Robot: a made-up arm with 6 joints. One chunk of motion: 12 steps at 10 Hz.
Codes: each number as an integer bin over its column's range. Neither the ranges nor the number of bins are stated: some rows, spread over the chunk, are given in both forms.
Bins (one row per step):
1: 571 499 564 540 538 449
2: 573 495 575 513 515 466
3: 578 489 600 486 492 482
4: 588 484 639 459 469 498
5: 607 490 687 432 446 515
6: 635 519 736 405 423 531
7: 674 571 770 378 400 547
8: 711 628 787 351 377 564
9: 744 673 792 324 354 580
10: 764 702 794 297 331 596
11: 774 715 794 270 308 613
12: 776 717 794 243 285 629
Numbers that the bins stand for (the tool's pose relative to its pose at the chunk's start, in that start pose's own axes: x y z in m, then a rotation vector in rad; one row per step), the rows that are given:
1: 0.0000 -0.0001 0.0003 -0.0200 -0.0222 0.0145
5: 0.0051 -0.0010 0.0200 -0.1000 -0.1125 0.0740
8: 0.0196 0.0129 0.0360 -0.1600 -0.1802 0.1181
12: 0.0287 0.0218 0.0372 -0.2400 -0.2704 0.1767
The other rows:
2: 0.0003 -0.0005 0.0021 -0.0400 -0.0448 0.0298
3: 0.0010 -0.0011 0.0061 -0.0600 -0.0674 0.0442
4: 0.0024 -0.0016 0.0123 -0.0800 -0.0899 0.0586
6: 0.0090 0.0020 0.0279 -0.1200 -0.1350 0.0884
7: 0.0145 0.0072 0.0333 -0.1400 -0.1576 0.1028
9: 0.0243 0.0174 0.0368 -0.1800 -0.2027 0.1325
10: 0.0271 0.0203 0.0372 -0.2000 -0.2253 0.1469
11: 0.0285 0.0216 0.0372 -0.2200 -0.2479 0.1623

